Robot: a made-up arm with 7 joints.
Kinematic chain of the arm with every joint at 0, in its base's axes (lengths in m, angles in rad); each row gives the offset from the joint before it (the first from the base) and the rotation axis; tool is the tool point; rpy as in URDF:
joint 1: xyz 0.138 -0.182 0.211 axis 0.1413 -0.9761 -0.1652
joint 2: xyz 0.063 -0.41 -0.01 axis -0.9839 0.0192 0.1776
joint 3: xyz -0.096 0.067 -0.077 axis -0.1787 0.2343 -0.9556
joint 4: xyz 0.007 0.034 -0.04 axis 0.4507 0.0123 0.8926
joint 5: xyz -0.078 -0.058 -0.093 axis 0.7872 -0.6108 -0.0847
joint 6: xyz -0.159 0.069 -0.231 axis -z
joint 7: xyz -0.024 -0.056 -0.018 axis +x
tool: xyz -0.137 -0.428 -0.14 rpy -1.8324 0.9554 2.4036
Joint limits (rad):
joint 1: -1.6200..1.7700
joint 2: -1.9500..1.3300
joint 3: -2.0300..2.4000
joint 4: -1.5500..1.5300
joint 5: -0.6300..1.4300
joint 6: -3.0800..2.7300
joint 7: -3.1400..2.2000
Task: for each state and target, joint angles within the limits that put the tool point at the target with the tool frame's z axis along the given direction. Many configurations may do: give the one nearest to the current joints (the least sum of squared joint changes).
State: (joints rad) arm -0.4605 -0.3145 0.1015 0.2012 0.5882 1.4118 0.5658
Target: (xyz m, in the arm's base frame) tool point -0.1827 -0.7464 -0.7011 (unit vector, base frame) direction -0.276 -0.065 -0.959
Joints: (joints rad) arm -0.3572 0.4224 0.4189 -0.4798 0.7631 0.8412 0.9052
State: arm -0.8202 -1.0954 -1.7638 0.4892 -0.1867 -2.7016 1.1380
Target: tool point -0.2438 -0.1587 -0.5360 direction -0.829 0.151 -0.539
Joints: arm -0.3999 -0.3775 -2.0300 1.3431 -0.3750 -3.0800 1.0054
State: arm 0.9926 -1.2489 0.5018 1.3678 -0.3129 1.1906 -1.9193
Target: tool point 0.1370 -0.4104 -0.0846 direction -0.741 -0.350 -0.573
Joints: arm 1.4122 -1.1033 -0.3230 1.5300 -0.4978 1.6048 -2.2705
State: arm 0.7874 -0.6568 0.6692 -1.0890 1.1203 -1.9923 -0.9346
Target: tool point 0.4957 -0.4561 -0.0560 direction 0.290 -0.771 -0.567
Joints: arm 1.3095 -1.0514 0.9570 -0.8794 0.4620 -1.9756 -0.2375
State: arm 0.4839 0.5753 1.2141 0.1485 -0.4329 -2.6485 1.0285
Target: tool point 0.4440 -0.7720 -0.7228 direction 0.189 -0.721 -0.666
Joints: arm 0.8523 0.5144 1.3211 0.4300 -0.0677 -2.3386 1.3870
